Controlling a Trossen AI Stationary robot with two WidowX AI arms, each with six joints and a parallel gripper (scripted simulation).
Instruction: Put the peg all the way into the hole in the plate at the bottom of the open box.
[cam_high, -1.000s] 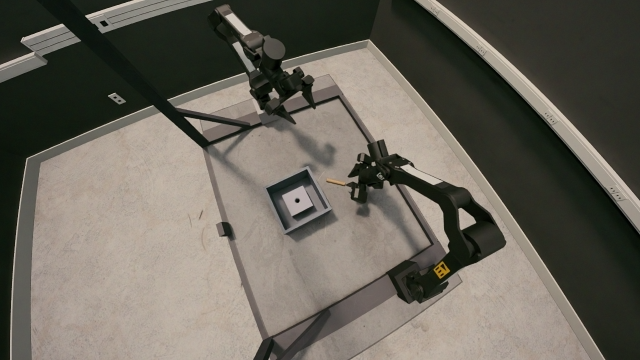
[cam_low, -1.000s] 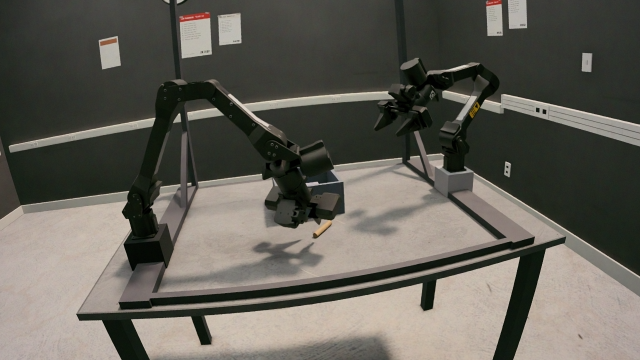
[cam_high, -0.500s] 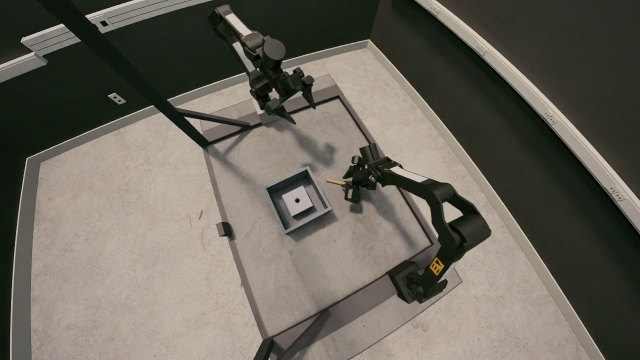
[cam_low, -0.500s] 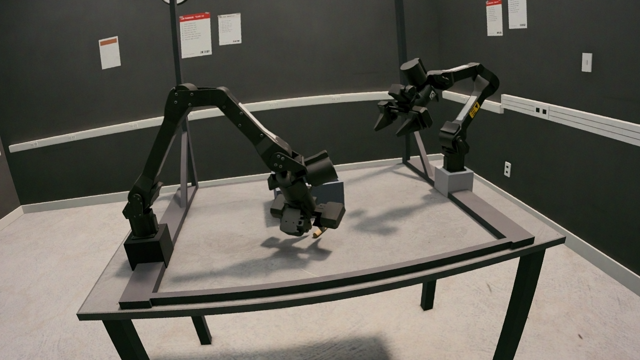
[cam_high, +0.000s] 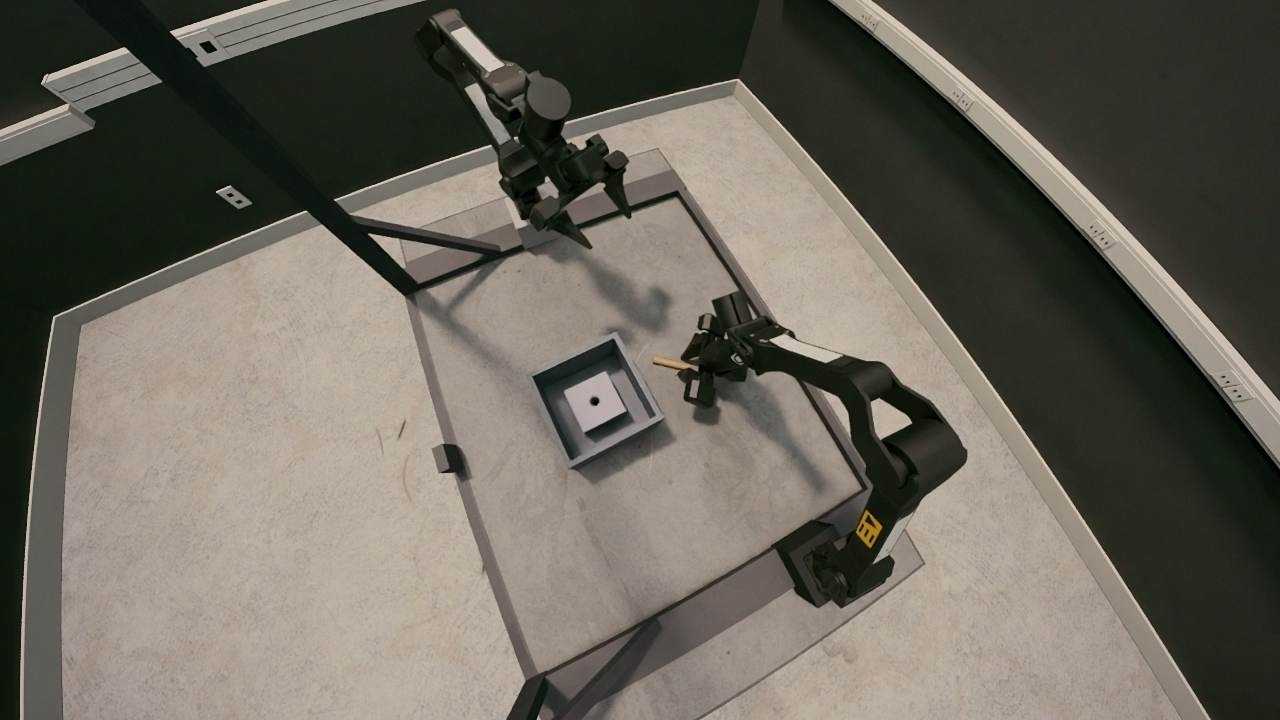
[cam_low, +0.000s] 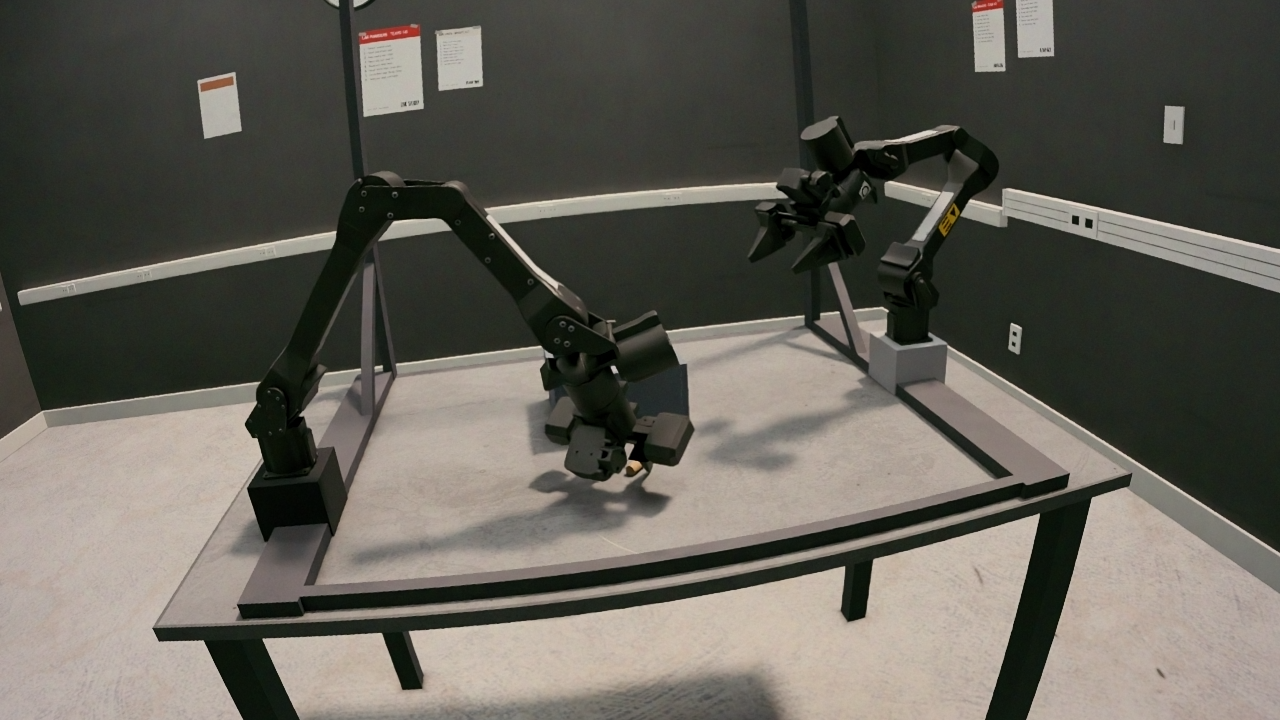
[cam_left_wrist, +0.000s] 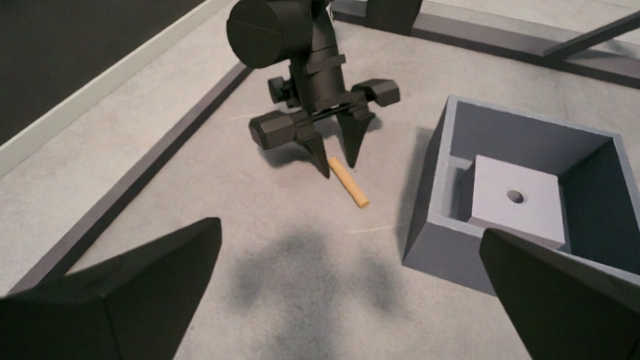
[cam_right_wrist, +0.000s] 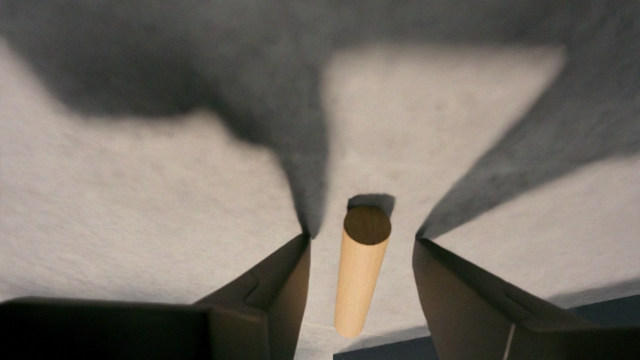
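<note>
Now: right hand 30 mm to the right of the wooden peg, 30 mm above it and 20 mm past it. Round my right hand: pale plate (210 mm behind, 50 mm to the left, 10 mm above); blue-grey box (210 mm behind, 50 mm to the left, 10 mm below).
</note>
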